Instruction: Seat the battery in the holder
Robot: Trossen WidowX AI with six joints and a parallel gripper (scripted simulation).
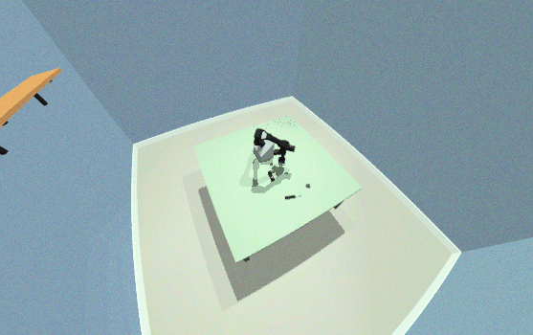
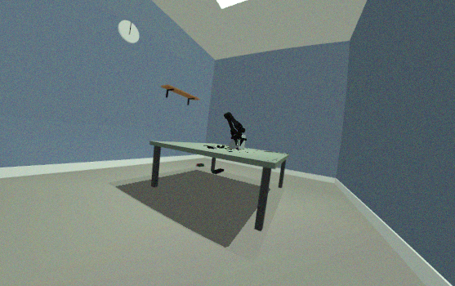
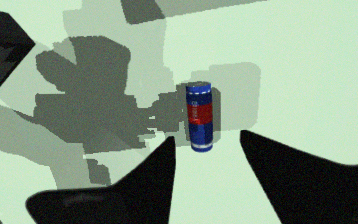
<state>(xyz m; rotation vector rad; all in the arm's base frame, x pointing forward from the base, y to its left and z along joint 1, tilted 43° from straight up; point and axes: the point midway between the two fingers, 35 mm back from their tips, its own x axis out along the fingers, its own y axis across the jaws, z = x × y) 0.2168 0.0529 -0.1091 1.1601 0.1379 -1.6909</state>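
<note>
Now: gripper tip 3 cm above the battery.
</note>
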